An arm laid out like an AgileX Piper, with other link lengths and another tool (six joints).
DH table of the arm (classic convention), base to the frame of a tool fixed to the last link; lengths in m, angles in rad. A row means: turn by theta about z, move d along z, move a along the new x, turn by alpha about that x. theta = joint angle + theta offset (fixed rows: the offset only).
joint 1: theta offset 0, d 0.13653, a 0, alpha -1.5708
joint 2: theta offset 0.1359, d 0, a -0.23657, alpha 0
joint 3: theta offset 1.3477, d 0, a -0.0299, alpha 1.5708
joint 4: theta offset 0, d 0.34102, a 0, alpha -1.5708
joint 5: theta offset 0, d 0, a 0, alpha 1.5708
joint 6: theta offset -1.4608, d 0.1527, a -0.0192, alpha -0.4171
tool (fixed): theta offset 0, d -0.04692, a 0, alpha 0
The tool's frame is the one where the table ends.
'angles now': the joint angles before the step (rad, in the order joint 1, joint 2, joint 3, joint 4, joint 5, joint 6). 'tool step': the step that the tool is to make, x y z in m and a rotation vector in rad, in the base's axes. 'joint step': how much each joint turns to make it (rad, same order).
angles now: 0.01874 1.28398 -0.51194 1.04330 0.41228 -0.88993
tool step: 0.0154 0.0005 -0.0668 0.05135 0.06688 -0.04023
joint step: -0.00010 0.31365 -0.06397 0.50497 -0.04094 -0.47402
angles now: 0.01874 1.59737 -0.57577 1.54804 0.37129 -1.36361
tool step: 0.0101 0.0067 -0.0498 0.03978 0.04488 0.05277
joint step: -0.00016 0.25546 -0.10253 0.21628 0.07217 -0.26056
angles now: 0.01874 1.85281 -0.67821 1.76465 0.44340 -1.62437
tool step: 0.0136 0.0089 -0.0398 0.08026 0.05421 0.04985
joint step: -0.00012 0.22344 -0.13825 0.01347 0.09937 -0.02722
